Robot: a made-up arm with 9 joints. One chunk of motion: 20 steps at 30 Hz.
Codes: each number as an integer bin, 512 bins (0 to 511) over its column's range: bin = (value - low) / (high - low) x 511, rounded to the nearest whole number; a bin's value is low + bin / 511 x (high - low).
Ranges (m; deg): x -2.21..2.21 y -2.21..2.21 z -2.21..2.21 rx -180..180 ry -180..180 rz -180..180
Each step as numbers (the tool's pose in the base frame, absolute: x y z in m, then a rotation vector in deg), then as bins.
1 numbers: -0.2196 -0.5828 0.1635 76.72 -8.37 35.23
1 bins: 230 188 274 364 244 306
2 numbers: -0.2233 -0.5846 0.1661 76.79 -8.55 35.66
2 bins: 230 188 275 364 243 306
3 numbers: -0.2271 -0.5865 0.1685 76.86 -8.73 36.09
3 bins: 229 188 275 365 243 307
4 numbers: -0.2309 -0.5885 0.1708 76.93 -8.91 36.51
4 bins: 229 187 275 365 243 307
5 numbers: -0.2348 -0.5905 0.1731 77.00 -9.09 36.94
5 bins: 228 187 276 365 243 308
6 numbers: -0.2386 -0.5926 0.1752 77.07 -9.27 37.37
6 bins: 228 187 276 365 242 309
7 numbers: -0.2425 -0.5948 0.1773 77.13 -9.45 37.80
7 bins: 227 187 276 365 242 309
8 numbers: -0.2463 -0.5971 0.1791 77.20 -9.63 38.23
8 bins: 227 186 276 365 242 310
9 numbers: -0.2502 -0.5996 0.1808 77.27 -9.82 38.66
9 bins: 227 186 276 365 242 310
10 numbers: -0.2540 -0.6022 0.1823 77.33 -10.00 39.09
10 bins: 226 186 277 365 241 311
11 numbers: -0.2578 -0.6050 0.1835 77.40 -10.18 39.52
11 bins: 226 186 277 365 241 312
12 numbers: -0.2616 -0.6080 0.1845 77.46 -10.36 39.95
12 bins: 225 185 277 365 241 312
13 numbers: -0.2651 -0.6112 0.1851 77.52 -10.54 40.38
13 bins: 225 185 277 366 241 313
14 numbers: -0.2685 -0.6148 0.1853 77.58 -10.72 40.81
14 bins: 224 184 277 366 240 313
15 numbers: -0.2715 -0.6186 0.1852 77.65 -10.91 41.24
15 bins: 224 184 277 366 240 314
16 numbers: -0.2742 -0.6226 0.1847 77.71 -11.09 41.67
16 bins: 224 184 277 366 240 315
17 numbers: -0.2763 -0.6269 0.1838 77.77 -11.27 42.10
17 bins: 224 183 277 366 240 315
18 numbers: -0.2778 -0.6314 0.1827 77.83 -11.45 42.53
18 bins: 223 183 277 366 239 316
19 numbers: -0.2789 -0.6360 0.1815 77.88 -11.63 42.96
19 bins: 223 182 276 366 239 316
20 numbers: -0.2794 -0.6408 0.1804 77.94 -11.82 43.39
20 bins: 223 181 276 366 239 317
